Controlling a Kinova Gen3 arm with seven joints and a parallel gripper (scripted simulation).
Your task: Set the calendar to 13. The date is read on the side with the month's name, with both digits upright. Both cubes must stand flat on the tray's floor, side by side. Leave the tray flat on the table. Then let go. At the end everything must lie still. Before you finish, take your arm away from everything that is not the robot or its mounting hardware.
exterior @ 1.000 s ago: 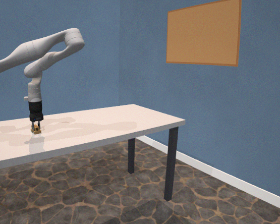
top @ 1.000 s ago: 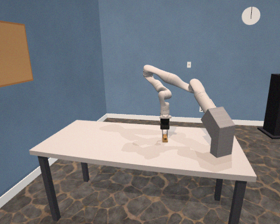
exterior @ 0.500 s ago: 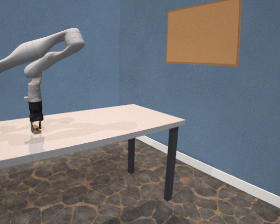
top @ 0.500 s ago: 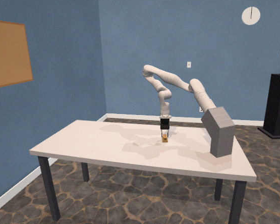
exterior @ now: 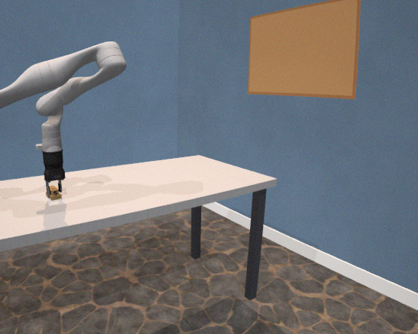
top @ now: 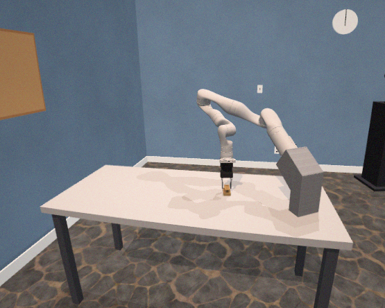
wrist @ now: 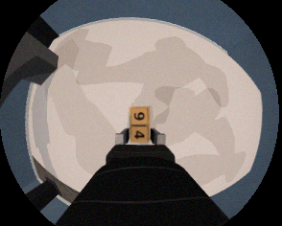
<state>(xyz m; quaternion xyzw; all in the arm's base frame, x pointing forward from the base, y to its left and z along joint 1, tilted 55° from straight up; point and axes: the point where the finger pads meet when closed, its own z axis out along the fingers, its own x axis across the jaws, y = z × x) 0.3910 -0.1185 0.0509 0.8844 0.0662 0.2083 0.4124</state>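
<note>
The wooden tray is 30 mm below my hand and 20 mm to the left of it.
</note>
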